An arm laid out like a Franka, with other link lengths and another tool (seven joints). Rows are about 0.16 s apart.
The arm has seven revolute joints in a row. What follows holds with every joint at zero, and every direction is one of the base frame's. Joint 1 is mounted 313.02 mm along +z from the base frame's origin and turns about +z. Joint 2 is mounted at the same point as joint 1 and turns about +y. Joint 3 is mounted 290.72 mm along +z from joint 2 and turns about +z. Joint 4 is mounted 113.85 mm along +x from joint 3 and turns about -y. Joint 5 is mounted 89.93 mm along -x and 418.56 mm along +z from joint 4 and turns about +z. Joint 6 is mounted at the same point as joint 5 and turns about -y. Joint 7 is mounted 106.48 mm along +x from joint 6 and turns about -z. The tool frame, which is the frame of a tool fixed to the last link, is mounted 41 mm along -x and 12 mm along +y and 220.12 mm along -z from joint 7; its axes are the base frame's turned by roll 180, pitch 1.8 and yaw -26 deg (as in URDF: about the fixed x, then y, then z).
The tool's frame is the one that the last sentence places.
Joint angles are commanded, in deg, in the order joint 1, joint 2, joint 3, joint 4, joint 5, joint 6, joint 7. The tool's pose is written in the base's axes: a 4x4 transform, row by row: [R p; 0 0 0 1], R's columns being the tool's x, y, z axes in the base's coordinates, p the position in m. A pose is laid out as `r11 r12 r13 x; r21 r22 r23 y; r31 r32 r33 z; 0 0 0 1`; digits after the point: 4 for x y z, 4 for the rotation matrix.
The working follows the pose.
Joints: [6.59, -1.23, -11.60, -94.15, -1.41, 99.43, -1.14]
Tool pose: 0.8653 -0.4943 0.0836 0.6181; -0.4949 -0.8688 -0.0142 -0.0487; 0.0797 -0.0291 -0.9964 0.4628; 0 0 0 1
Where each joint sits with the arm in this pose, in the base's axes (m; each line is computed from the numbers above, not from the rounded line before):
joint 1: 0.0000 0.0000 0.3130
joint 2: 0.0000 0.0000 0.3130
joint 3: -0.0062 -0.0007 0.6037
joint 4: 0.1072 -0.0107 0.6061
joint 5: 0.5282 -0.0478 0.6744
joint 6: 0.5282 -0.0478 0.6744
joint 7: 0.6336 -0.0567 0.6864
the tool: 0.6181 -0.0487 0.4628

